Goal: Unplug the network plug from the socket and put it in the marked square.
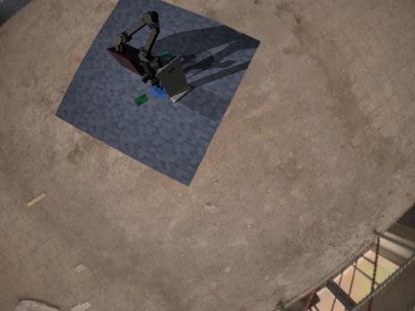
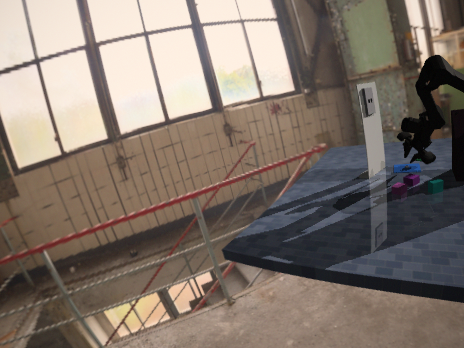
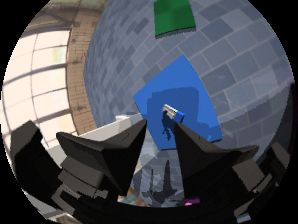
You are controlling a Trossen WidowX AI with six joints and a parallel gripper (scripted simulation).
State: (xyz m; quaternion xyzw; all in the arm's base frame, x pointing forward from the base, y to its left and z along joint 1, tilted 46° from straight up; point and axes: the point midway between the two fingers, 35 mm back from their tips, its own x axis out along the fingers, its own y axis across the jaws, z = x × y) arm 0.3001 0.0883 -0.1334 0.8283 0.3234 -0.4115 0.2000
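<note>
Now: gripper tip 3 cm above the network plug. Also, from my gripper tip: purple cube 18 cm to the left, 3 cm behind, 2 cm below; blue marked square 4 cm below, 1 cm ahead; green flat patch 15 cm to the right, 8 cm behind, 4 cm below.
</note>
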